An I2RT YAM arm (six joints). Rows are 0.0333 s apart.
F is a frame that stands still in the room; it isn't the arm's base.
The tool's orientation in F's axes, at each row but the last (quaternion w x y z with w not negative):
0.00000 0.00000 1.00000 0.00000
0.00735 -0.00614 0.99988 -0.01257
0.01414 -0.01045 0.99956 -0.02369
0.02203 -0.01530 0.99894 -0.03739
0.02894 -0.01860 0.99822 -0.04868
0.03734 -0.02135 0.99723 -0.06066
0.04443 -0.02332 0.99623 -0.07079
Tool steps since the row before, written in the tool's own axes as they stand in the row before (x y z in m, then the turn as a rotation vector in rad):
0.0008 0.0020 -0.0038 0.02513 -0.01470 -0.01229
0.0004 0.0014 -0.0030 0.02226 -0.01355 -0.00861
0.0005 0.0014 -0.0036 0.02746 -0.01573 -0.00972
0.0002 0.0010 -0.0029 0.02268 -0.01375 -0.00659
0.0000 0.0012 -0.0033 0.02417 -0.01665 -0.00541
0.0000 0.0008 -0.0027 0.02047 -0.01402 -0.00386
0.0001 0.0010 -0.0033 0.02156 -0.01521 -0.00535
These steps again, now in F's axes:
-0.0008 0.0020 0.0038 -0.02513 -0.01470 0.01229
-0.0005 0.0015 0.0030 -0.02222 -0.01361 0.00862
-0.0006 0.0016 0.0035 -0.02740 -0.01584 0.00969
-0.0004 0.0012 0.0028 -0.02255 -0.01395 0.00663
-0.0002 0.0015 0.0032 -0.02386 -0.01701 0.00566
-0.0002 0.0011 0.0026 -0.02016 -0.01441 0.00407
-0.0004 0.0014 0.0031 -0.02133 -0.01543 0.00561

